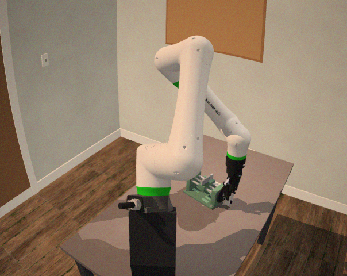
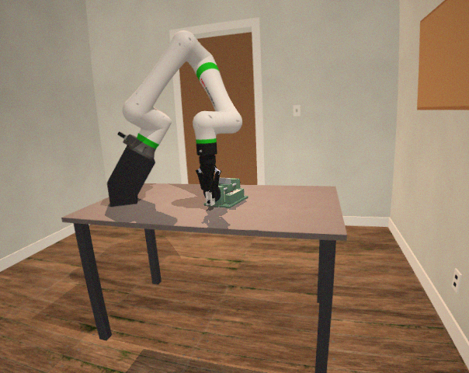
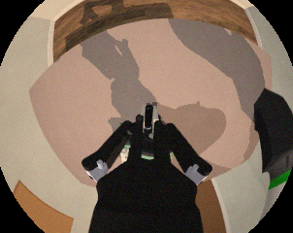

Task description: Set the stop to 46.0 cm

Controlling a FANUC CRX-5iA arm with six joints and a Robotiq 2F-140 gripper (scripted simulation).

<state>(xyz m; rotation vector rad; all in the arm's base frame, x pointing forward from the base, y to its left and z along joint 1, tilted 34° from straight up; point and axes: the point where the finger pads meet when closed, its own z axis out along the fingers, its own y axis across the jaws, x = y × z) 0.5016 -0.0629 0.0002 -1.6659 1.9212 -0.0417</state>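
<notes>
My hand is 20 mm to the right of the black handwheel and 10 mm above it. Round my hand: green stop fixture: 150 mm to the left, 30 mm above, 10 mm ahead.
</notes>
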